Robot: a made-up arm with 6 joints. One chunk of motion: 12 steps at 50 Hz.
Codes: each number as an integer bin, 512 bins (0 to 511) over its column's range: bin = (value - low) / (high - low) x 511, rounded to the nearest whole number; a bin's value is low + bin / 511 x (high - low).
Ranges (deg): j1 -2..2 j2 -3..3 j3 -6..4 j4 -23..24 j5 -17..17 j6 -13..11
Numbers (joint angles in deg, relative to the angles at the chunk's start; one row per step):
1: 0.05 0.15 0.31 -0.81 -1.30 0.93
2: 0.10 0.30 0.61 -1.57 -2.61 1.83
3: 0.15 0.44 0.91 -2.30 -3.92 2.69
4: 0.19 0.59 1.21 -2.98 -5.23 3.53
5: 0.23 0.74 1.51 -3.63 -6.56 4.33
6: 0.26 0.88 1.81 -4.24 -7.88 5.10
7: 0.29 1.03 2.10 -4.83 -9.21 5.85
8: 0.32 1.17 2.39 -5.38 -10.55 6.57
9: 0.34 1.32 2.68 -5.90 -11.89 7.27
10: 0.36 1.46 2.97 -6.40 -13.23 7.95
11: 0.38 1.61 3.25 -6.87 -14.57 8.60
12: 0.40 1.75 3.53 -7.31 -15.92 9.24
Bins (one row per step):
1: 262 268 322 241 236 297
2: 268 281 338 233 216 316
3: 275 293 353 225 197 334
4: 280 306 368 218 177 352
5: 285 319 384 211 157 369
6: 289 330 399 204 137 385
7: 293 343 414 198 117 401
8: 296 355 429 192 97 417
9: 299 368 444 186 77 432
10: 301 380 458 180 57 446
11: 304 393 473 175 37 460
12: 307 405 487 171 16 474

